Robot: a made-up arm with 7 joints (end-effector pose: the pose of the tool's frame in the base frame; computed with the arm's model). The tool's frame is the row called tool.
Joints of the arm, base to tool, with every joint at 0 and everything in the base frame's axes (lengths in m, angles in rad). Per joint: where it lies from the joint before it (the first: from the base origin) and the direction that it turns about. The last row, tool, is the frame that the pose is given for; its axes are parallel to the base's.
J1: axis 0 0.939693 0.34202 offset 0.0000 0.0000 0.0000
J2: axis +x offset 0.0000 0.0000 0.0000
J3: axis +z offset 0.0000 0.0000 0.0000
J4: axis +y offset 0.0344 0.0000 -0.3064
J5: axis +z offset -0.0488 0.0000 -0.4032
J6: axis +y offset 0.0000 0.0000 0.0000
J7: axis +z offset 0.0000 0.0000 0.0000
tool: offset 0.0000 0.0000 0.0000
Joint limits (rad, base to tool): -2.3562..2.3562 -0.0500..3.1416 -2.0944..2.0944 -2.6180..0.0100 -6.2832..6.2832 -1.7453..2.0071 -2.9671..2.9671
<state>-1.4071 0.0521 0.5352 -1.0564 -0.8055 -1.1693 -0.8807</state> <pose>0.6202 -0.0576 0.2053 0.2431 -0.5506 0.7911 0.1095</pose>
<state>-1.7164 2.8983 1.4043 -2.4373 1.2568 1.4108 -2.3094</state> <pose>-0.2144 -0.2479 -0.0644 0.1170 -0.8459 -0.4605 -0.2420</pose>
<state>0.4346 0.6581 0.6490 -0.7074 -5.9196 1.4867 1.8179</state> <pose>-0.0511 0.5300 -0.4464 0.0935 0.3262 0.1389 0.9304</pose>
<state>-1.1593 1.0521 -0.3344 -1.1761 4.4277 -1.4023 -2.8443</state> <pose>0.5761 0.1657 0.2181 0.9238 -0.1480 -0.3526 0.0180</pose>
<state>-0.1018 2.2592 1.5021 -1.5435 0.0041 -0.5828 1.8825</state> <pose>-0.0243 0.0063 0.5689 0.0759 -0.1124 -0.8052 -0.5773</pose>
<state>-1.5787 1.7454 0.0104 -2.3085 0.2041 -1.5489 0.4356</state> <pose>0.0057 -0.0584 0.3678 0.5978 -0.0108 0.2780 0.7519</pose>
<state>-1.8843 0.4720 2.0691 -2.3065 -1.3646 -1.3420 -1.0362</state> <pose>0.0844 0.3617 -0.0349 0.1279 0.9403 0.0847 0.3039</pose>
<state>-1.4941 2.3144 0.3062 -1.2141 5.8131 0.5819 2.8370</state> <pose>-0.2697 0.2482 0.5146 0.3789 0.2758 0.8816 -0.0561</pose>
